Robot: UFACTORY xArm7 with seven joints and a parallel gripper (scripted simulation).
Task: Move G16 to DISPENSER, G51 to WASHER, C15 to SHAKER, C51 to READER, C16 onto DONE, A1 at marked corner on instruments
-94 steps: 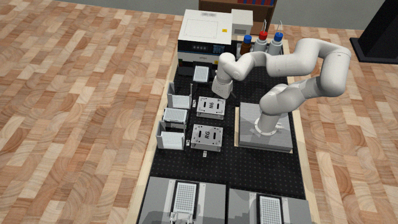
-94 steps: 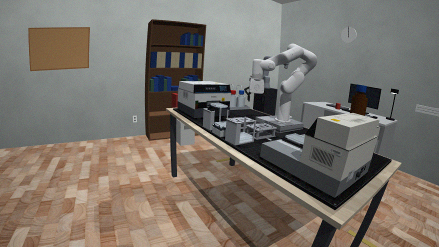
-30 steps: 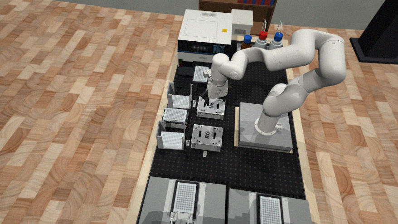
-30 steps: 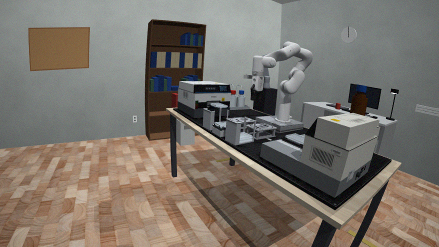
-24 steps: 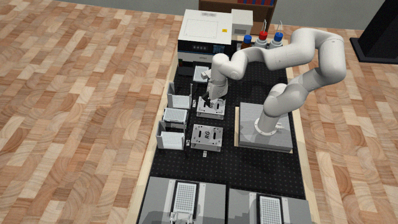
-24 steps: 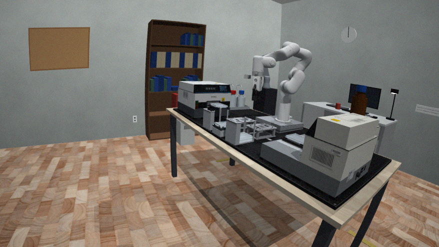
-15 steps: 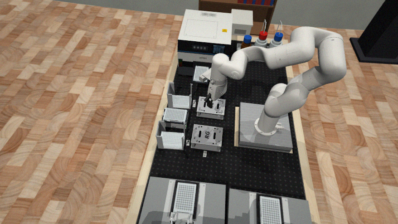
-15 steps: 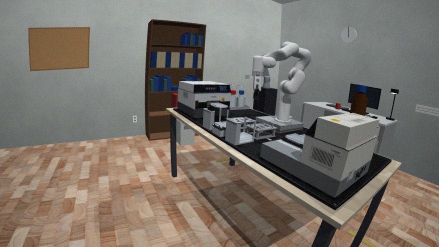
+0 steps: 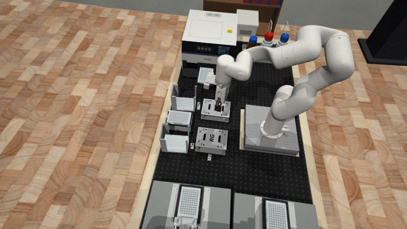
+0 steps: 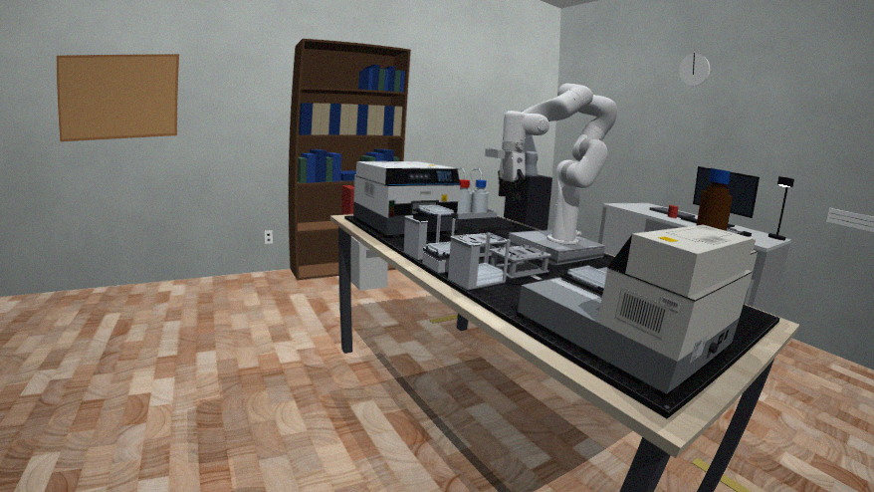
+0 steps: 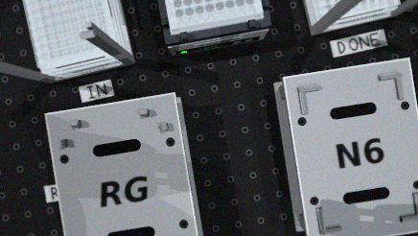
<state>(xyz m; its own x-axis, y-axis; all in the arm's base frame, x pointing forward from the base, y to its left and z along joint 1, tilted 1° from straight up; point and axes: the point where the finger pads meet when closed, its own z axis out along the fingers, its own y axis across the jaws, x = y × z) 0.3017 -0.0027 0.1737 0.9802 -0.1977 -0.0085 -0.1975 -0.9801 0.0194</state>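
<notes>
Now: hand 30 cm to the left of the dark pull-out tray, 11 cm above it and 10 cm short of it.
</notes>
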